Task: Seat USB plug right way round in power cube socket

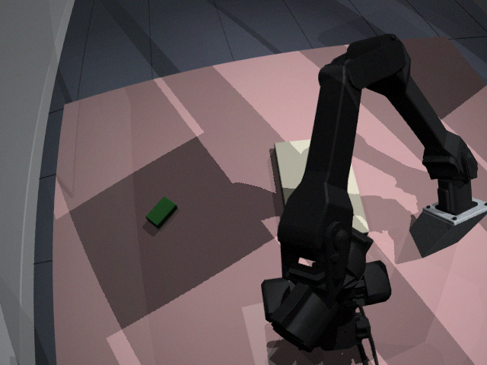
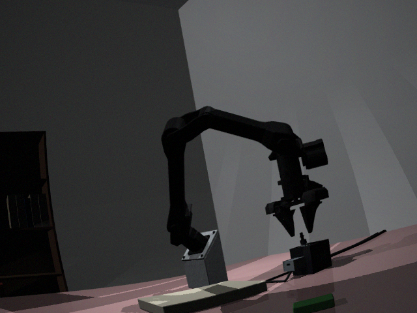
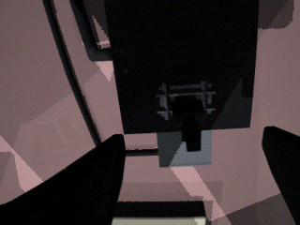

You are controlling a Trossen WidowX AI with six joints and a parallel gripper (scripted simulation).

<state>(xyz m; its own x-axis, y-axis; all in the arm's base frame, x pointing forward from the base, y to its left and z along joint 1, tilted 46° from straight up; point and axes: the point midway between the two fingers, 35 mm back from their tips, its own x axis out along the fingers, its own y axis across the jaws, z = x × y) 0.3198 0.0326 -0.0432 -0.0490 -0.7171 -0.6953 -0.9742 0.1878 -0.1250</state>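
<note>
Right now my gripper tip is 2 cm above the USB plug. From my gripper tip the other things lie so: beige slab: 25 cm to the right, 12 cm behind, 9 cm below; green block: 32 cm to the right, 22 cm ahead, 10 cm below.
</note>
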